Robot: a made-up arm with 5 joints.
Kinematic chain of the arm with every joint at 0, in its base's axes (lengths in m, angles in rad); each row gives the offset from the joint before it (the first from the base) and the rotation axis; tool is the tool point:
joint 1: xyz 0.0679 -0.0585 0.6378 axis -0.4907 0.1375 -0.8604
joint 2: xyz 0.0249 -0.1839 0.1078 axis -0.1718 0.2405 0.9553
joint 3: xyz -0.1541 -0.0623 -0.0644 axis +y
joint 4: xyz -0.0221 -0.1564 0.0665 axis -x
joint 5: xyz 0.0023 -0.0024 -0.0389 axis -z
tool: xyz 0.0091 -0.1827 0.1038
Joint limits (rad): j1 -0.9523..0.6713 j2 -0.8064..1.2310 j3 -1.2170..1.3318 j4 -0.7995..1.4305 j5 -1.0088..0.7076
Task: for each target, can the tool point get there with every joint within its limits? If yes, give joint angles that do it. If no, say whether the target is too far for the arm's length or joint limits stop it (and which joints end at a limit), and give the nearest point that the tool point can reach.
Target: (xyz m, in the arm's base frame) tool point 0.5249 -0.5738 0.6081
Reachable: yes | joints -0.8110 0.6260 -0.8171 0.0399 0.0799
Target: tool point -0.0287 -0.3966 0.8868
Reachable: yes | joints 0.5077 -0.1643 0.7234 1.2384 -0.5775
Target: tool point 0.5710 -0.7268 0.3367
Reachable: no: too far | nearest point 0.4731 -0.5792 0.4348 | short by 0.202 m
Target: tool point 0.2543 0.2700 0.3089
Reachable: no: joint limits stop it (at a limit: joint 1, joint 2, joint 3) | nearest point 0.3986 -0.0454 0.5576 | short by 0.427 m
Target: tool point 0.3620 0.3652 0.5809
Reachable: no: joint limits stop it (at a limit: joint 1, joint 2, joint 3) | nearest point 0.4301 -0.0002 0.6400 | short by 0.376 m
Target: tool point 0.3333 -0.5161 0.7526
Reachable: yes | joints 0.1930 1.0779 0.7437 -0.2320 -0.5307
